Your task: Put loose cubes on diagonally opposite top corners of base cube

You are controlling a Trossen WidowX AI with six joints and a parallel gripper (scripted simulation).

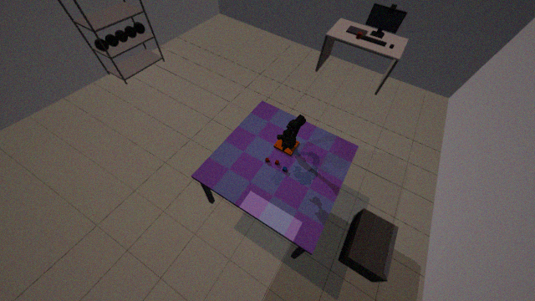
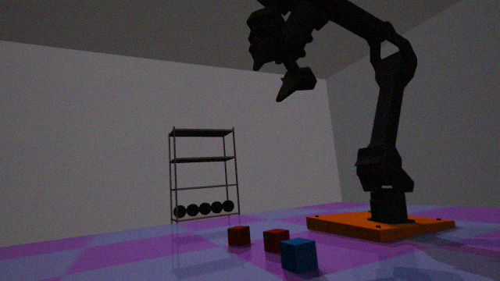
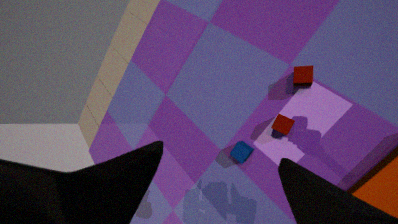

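My gripper tip is 20 mm short of the blue cube, 80 mm to the right of it and 270 mm above it.
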